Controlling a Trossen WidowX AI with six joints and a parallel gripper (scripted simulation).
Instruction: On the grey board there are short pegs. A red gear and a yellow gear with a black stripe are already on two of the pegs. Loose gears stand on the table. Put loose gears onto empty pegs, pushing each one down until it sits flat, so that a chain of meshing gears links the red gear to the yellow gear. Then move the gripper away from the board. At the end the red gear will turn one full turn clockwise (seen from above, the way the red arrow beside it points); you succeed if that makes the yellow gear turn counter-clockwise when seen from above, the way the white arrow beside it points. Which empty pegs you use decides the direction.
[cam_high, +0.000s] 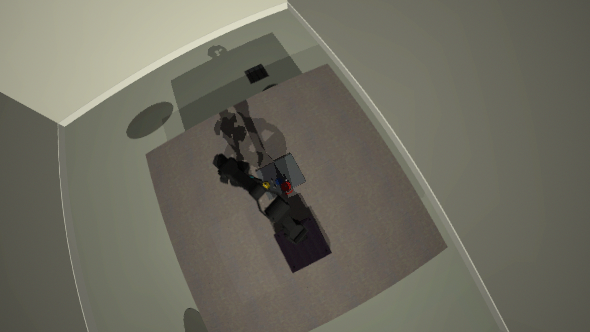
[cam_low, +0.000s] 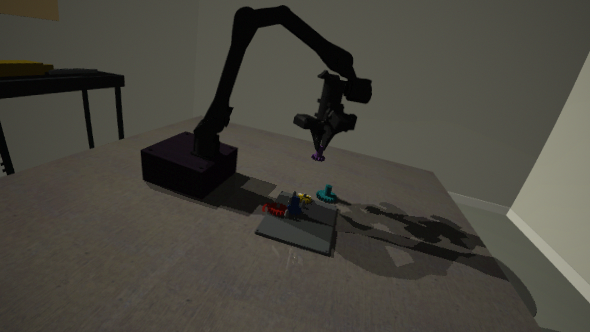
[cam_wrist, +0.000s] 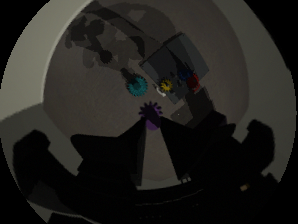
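Right now the blue gear is 20 mm behind my gripper tip, 150 mm to the right of it and 120 mm below it. Also, from my gripper tip: yellow gear: 10 mm behind, 80 mm to the right, 120 mm below; teal gear: 50 mm ahead, 10 mm to the right, 120 mm below; purple gear: 10 mm below.
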